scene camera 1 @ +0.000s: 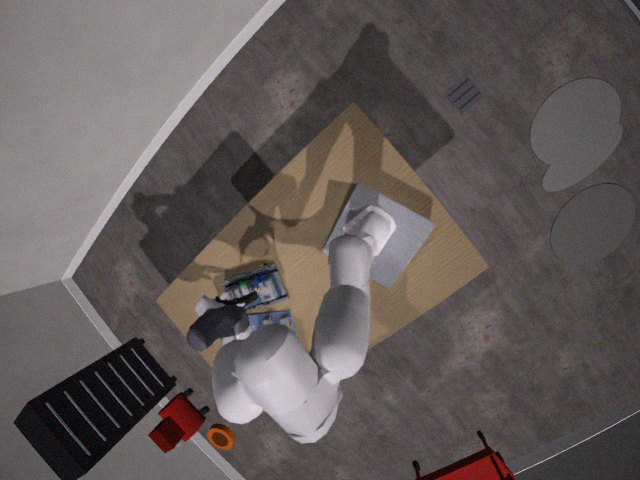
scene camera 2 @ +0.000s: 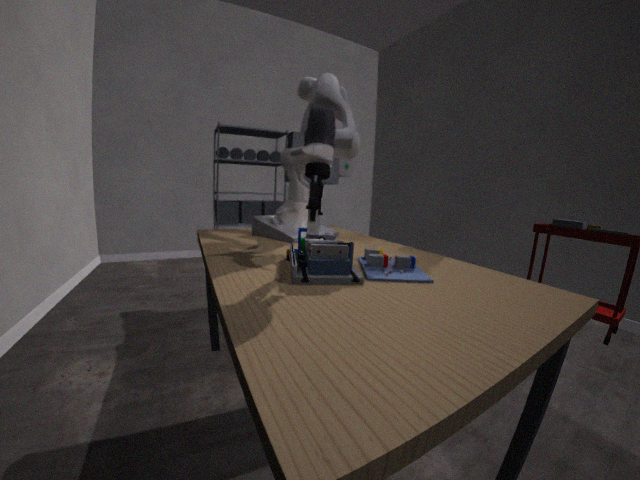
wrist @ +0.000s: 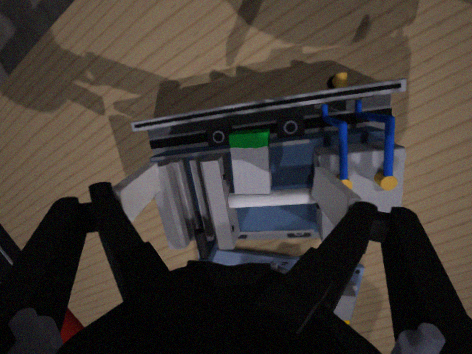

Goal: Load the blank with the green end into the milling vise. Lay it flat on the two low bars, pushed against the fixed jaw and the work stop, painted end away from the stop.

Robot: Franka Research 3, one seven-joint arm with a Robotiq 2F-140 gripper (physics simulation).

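The blank with the green end lies in the milling vise. In the wrist view its green end points to the long slotted rail and its plain end is at the white rod. It is beside the left jaw plate; whether they touch is unclear. Seating on the low bars is hidden. My gripper is open and empty above the vise, its pads wide apart on either side of the blank, one over the left jaws, one by the right block.
A blue tray lies beside the vise, with blanks with red, blue and yellow ends on it. Two blue bent handles with yellow knobs rise over the right block. The slotted rail runs along the vise's far side.
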